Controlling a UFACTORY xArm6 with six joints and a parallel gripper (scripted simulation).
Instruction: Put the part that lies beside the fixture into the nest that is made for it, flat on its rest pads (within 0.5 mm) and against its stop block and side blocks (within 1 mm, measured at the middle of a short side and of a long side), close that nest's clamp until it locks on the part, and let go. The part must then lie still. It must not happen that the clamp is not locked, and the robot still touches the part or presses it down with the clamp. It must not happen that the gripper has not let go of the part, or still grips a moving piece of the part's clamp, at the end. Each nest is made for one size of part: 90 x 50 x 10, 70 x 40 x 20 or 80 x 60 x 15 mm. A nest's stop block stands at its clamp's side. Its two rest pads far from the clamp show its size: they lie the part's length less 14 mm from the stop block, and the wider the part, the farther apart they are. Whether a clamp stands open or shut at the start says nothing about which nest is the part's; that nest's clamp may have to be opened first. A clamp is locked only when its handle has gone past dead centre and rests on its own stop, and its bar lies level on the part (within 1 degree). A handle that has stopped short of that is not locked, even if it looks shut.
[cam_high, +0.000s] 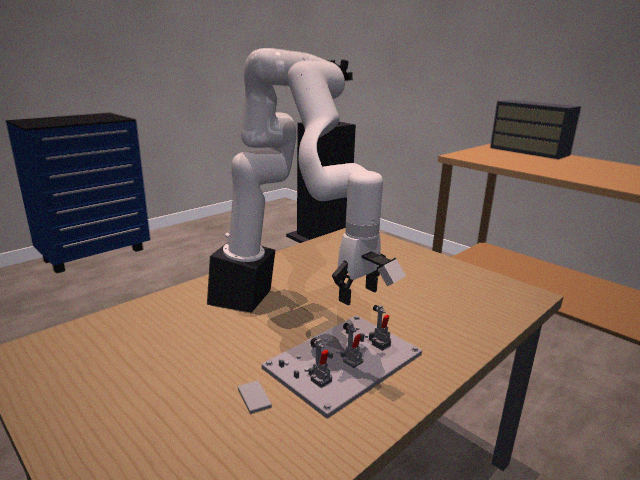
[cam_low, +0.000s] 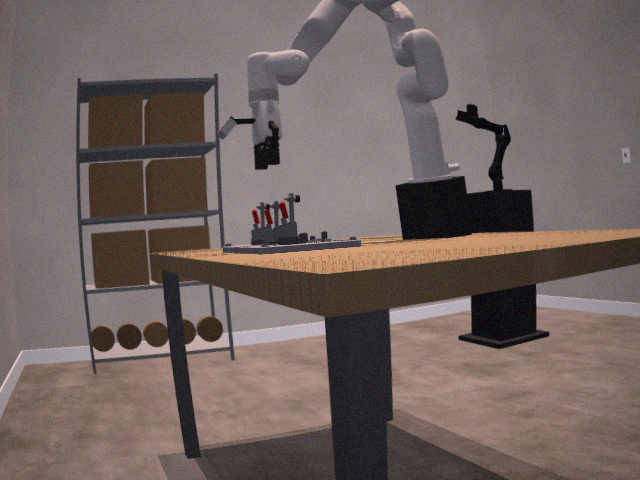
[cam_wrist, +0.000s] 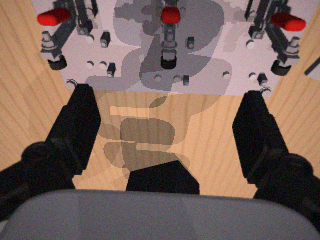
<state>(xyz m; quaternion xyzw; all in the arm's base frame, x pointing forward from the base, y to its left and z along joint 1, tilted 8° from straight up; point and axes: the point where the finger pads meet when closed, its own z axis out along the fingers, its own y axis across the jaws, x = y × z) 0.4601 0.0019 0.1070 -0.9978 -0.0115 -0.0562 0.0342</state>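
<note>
My hand is 25 cm to the left of the grey block part, 21 cm above it and 7 cm past it. From my hand the other things lie so: grey fixture plate (20 cm below, 3 cm behind).
</note>
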